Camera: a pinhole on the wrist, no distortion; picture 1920 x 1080 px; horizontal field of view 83.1 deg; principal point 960.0 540.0 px. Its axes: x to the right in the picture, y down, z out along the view. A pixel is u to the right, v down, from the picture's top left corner.
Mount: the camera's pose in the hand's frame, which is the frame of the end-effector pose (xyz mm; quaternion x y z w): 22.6 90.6 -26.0 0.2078 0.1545 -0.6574 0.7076
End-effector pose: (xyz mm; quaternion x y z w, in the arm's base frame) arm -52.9 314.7 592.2 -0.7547 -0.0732 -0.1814 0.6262
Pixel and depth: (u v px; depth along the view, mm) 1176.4 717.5 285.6
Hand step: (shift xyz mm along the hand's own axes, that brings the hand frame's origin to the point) 58.6 -98.5 197.5
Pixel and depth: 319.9 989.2 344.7
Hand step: 128.1 102.7 385.7
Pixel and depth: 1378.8 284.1 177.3
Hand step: -22.7 -59.0 90.0
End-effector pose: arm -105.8 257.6 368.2 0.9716 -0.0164 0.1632 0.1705
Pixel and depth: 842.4 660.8 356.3
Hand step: 39.3 -51.1 305.2
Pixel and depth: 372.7 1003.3 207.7
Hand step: 89.7 89.2 217.3
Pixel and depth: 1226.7 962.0 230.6
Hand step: 104.4 -68.8 153.9
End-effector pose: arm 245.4 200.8 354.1 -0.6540 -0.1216 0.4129 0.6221
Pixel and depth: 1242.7 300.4 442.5
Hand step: -88.8 -234.3 291.4
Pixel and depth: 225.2 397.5 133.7
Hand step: -10.2 101.8 132.8
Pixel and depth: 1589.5 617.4 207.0
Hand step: 36.6 -115.8 95.4
